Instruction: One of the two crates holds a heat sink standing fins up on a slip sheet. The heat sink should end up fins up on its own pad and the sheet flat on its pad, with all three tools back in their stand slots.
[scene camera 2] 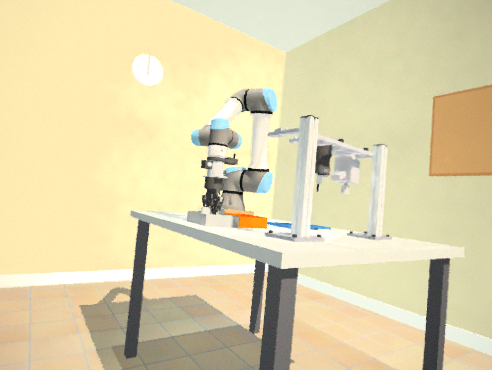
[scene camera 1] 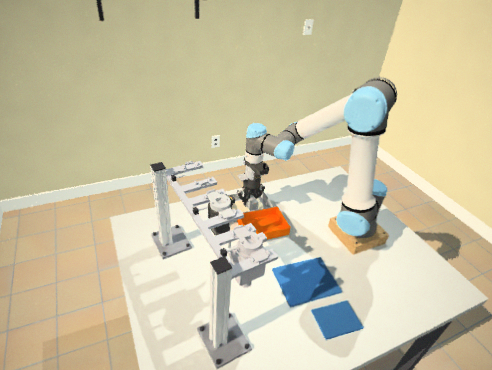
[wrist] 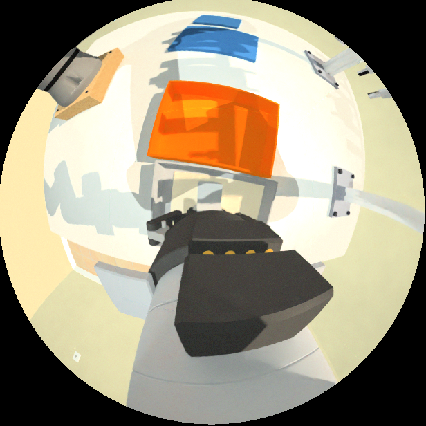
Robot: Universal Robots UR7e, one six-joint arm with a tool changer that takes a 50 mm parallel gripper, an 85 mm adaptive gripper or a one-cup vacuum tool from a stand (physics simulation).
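Frame: origin at the arm's base, x up, y right, z ahead, level; centimetres.
Where they show: end effector, tool point: [scene camera 2: 215, 173]; arm's base, origin of the base link: [scene camera 2: 230, 209].
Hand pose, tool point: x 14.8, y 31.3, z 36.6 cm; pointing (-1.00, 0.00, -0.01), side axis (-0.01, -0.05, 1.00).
Note:
Each offset is from my tool point to the top centre of the thing. "pt": to the spot under its first point.
The grey crate {dx -15.8, dy -0.3, dz +0.6 cm} [scene camera 2: 202, 218] [wrist: 270, 195] stands beside the orange crate {dx -15.8, dy -14.4, dz +0.0 cm} [scene camera 1: 280, 230] [scene camera 2: 252, 221] [wrist: 253, 140]. In the wrist view, a pale grey part of the heat sink [wrist: 209, 194] shows inside the grey crate; its lower part and sides are hidden. My black adaptive gripper [scene camera 1: 254, 198] [scene camera 2: 213, 210] points down into that crate, its fingers drawn in around the heat sink and apparently shut on it, though the contact is hidden. The slip sheet cannot be made out. The larger blue pad {pt dx -19.1, dy -48.3, dz +1.7 cm} [scene camera 1: 300, 290] [wrist: 220, 46] and smaller blue pad {pt dx -19.1, dy -63.0, dz -3.8 cm} [scene camera 1: 337, 320] [wrist: 217, 21] bear no object.
The tool stand [scene camera 1: 220, 305] [scene camera 2: 303, 185] rises beside the crates on two posts. A dark tool {dx +16.4, dy -30.7, dz +26.2 cm} [scene camera 2: 324, 160] and a light grey tool {dx +16.4, dy -47.5, dz +24.5 cm} [scene camera 1: 250, 272] [scene camera 2: 346, 167] hang in its slots; other slots are empty. The arm's wooden base block [scene camera 1: 357, 240] [wrist: 92, 95] is across from it.

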